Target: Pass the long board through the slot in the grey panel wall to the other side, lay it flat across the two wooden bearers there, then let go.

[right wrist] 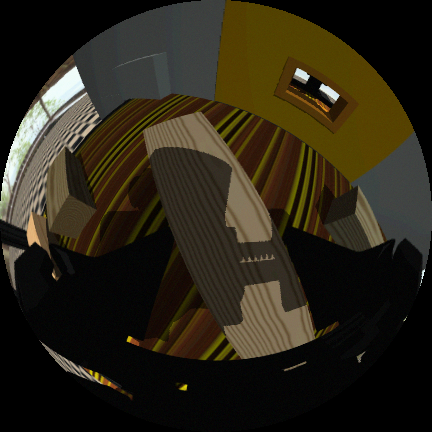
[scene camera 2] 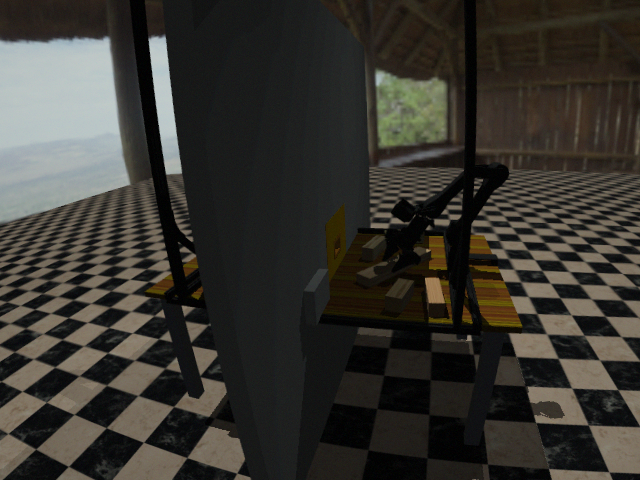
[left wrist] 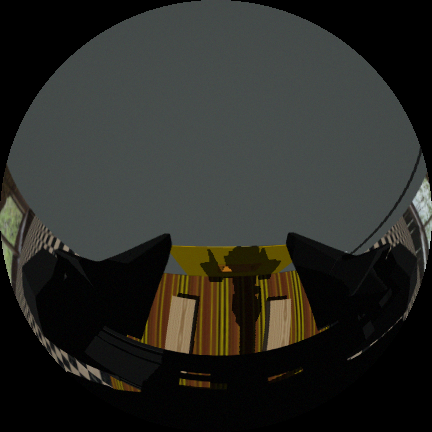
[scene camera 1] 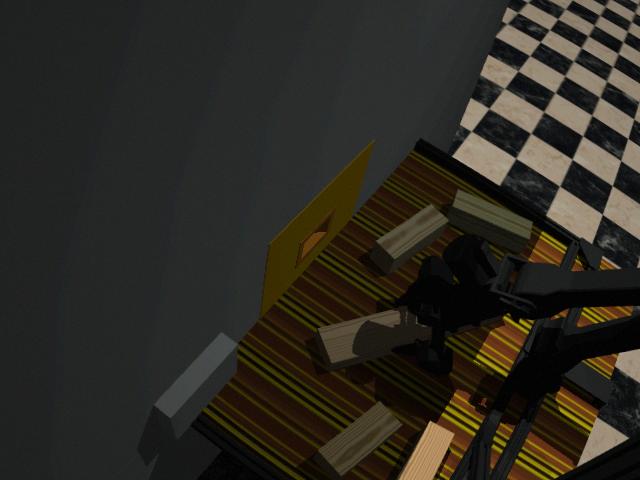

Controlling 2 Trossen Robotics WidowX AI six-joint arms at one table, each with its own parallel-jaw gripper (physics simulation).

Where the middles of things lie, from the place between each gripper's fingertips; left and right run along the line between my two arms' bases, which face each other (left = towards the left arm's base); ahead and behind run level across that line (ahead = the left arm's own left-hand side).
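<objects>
Grey block (scene camera 1: 187, 397): 27 cm below my left hand, 34 cm behind it, 6 cm to the right of it. My right gripper: 2 cm below the block, 22 cm to the right of it, 29 cm past it.
</objects>
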